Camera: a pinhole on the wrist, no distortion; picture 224 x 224 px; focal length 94.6 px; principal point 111.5 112.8 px. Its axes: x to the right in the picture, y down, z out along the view. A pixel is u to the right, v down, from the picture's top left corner.
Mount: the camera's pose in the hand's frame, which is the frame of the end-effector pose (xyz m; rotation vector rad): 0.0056 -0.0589 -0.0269 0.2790 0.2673 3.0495
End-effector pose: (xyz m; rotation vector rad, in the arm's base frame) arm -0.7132 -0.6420 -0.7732 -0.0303 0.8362 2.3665
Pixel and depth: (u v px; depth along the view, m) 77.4 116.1 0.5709
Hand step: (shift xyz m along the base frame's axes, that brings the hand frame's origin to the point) -0.1649 0.4558 0.3263
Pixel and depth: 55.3 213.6 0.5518
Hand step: 0.0980 0.8857 0.0364
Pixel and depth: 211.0 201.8 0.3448
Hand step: 0.4834 0.2557 0.2452
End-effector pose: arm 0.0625 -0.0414 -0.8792 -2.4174 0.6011 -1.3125
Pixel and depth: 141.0 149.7 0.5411
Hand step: 0.4777 0.2208 -0.2696
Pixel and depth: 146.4 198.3 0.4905
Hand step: 0.5057 0.4395 -0.1800
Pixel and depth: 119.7 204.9 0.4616
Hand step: 0.5315 0.3875 -0.0482
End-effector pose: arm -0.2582 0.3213 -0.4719 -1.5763 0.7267 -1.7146
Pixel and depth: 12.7 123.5 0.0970
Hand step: 0.0406 -0.0570 0.1287
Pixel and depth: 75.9 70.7 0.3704
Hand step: 0.2877 -0.2538 0.0432
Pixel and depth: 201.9 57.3 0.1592
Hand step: 0.1474 0.0496 -0.1084
